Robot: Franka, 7 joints.
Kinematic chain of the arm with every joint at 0, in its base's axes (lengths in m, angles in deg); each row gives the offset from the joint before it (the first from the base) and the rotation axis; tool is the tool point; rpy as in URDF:
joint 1: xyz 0 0 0.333 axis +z
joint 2: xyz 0 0 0 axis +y
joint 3: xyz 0 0 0.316 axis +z
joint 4: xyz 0.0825 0 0 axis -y
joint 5: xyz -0.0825 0 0.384 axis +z
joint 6: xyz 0 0 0 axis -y
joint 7: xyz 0.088 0 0 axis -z
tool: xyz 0 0 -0.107 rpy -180 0 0
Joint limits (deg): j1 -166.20..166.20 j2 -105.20..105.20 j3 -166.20..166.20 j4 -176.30..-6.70 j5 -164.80..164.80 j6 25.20..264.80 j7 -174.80..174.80
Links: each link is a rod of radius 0.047 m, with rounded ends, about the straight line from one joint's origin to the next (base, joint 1, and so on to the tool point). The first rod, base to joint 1, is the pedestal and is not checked.
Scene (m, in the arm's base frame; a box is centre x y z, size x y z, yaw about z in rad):
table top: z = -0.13
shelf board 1: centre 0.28 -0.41 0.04 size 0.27 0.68 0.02 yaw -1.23
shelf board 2: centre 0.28 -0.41 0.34 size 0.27 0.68 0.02 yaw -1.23
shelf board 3: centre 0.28 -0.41 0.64 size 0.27 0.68 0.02 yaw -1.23
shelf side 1: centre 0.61 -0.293 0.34 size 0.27 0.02 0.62 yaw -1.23
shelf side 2: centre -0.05 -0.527 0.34 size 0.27 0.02 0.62 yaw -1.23
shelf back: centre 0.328 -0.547 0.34 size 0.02 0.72 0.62 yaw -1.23
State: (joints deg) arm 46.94 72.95 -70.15 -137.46 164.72 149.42 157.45
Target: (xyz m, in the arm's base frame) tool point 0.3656 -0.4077 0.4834
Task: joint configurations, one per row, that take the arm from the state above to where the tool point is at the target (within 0.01 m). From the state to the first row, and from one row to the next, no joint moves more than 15 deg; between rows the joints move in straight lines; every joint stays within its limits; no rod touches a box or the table.
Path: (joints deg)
1: 57.72 68.38 -69.35 -143.26 164.75 155.57 157.45
2: 68.51 63.81 -68.56 -149.06 164.77 161.71 157.45
3: 79.29 59.25 -67.76 -154.86 164.80 167.86 157.45
4: 82.93 72.71 -82.50 -154.23 164.52 174.81 157.45
5: 86.58 86.17 -97.24 -153.59 164.23 181.76 157.45
6: 90.23 99.64 -111.98 -152.96 163.95 188.71 157.45
7: 77.05 91.73 -109.58 -145.29 163.90 178.22 157.45
8: 63.88 83.82 -107.17 -137.63 163.85 167.73 157.45
9: 50.71 75.92 -104.76 -129.96 163.80 157.25 157.45
10: 37.54 68.01 -102.36 -122.30 163.75 146.76 157.45

